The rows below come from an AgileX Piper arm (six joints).
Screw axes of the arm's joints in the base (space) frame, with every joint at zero. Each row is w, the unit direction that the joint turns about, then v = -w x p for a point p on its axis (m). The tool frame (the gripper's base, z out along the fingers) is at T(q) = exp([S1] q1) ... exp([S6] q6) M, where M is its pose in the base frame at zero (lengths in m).
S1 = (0, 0, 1, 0, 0, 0)
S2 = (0, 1, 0, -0.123, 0, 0)
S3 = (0, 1, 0, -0.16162, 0, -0.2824)
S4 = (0.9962, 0, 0.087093, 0, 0.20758, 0)
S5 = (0, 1, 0, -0.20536, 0, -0.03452)
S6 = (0.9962, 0, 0.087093, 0, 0.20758, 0)
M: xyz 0.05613 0 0.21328 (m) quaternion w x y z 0.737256 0 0.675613 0
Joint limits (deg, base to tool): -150..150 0..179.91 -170..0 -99.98..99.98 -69.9..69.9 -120..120
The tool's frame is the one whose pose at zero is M.
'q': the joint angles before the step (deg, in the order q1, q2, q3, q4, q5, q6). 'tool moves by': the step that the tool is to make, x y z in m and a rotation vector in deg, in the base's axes. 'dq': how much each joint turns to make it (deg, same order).
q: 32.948, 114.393, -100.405, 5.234, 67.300, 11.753
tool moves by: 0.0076, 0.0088, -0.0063, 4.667, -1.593, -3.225
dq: 0.002, 1.235, -0.060, 2.559, -5.320, 2.306
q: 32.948, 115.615, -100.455, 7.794, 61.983, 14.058
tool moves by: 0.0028, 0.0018, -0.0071, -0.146, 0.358, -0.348
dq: 0.007, 1.026, -0.092, -0.002, -0.594, 0.292
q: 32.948, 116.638, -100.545, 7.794, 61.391, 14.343
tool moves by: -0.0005, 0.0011, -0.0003, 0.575, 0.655, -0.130
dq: 0.000, 0.124, -0.123, 0.848, 0.238, 0.000
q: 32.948, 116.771, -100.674, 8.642, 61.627, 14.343
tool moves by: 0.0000, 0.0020, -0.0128, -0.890, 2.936, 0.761
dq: 0.009, 1.618, -0.002, 1.037, 1.459, -0.776
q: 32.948, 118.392, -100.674, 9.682, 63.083, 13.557
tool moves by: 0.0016, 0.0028, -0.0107, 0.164, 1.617, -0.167
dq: -0.001, 1.426, 0.005, 1.080, -0.147, -0.115
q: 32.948, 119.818, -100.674, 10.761, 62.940, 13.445
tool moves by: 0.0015, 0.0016, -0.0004, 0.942, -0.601, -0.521
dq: 0.002, 0.133, -0.018, 0.489, -1.186, 0.192
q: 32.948, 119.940, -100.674, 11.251, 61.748, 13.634
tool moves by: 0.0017, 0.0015, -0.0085, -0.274, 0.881, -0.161
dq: 0.002, 1.120, -0.016, 0.256, -0.230, 0.056
